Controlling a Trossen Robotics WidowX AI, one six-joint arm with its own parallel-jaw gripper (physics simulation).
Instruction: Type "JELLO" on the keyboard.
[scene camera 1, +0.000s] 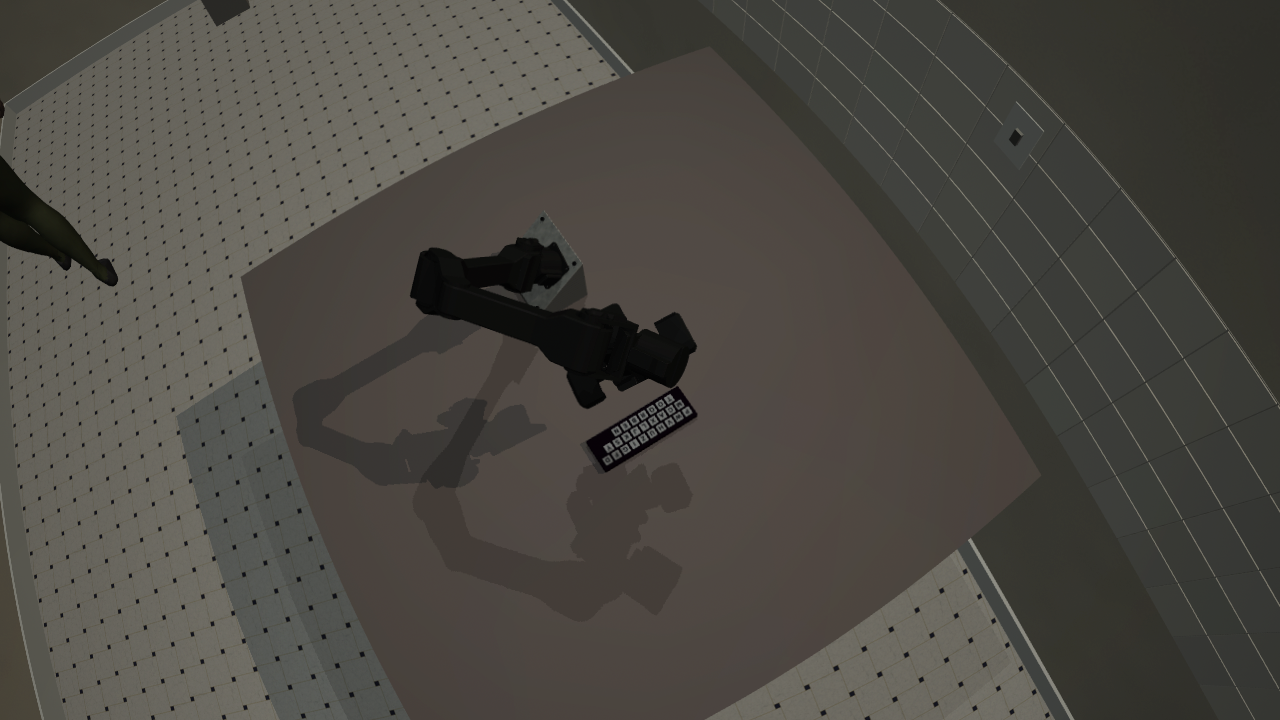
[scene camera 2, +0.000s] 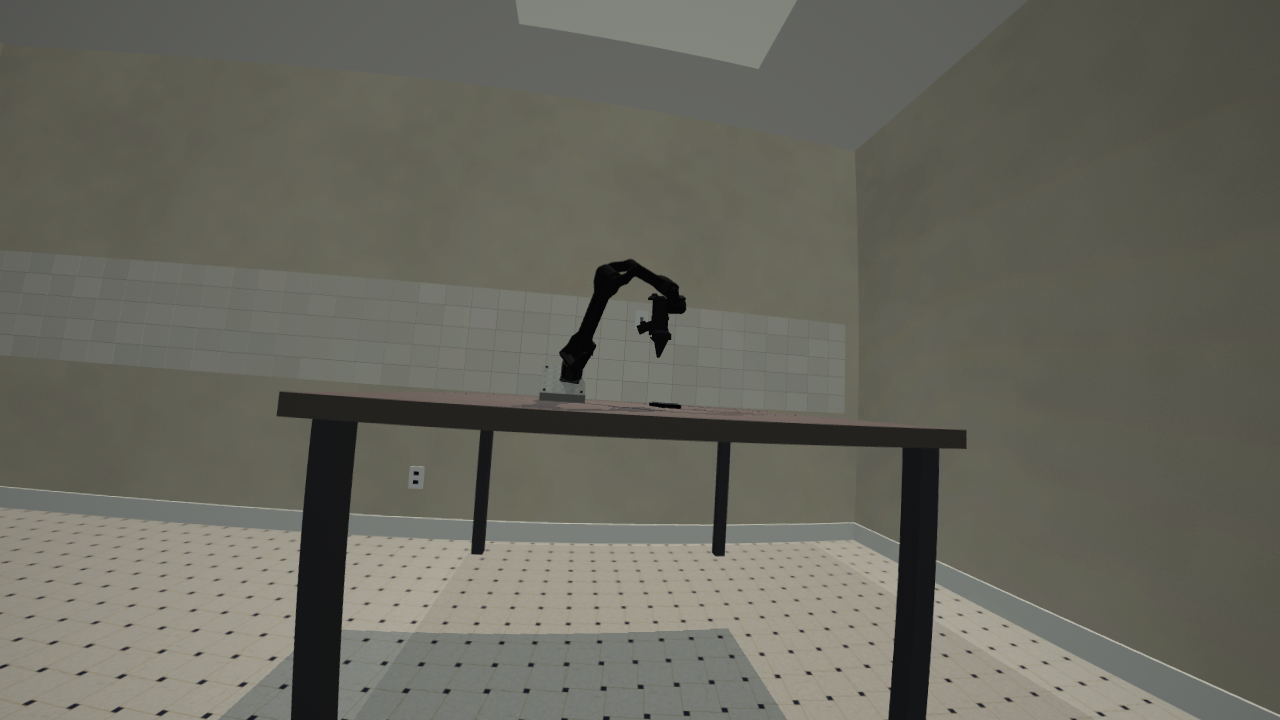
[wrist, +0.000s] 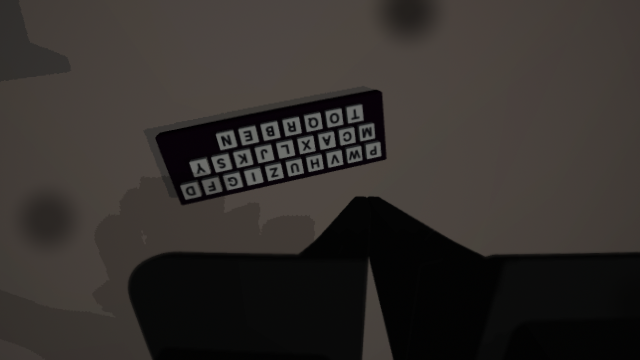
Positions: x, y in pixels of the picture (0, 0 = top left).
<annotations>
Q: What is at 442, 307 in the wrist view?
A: My gripper.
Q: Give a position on a black keyboard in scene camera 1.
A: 651, 423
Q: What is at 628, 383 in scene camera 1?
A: My gripper.
</annotations>
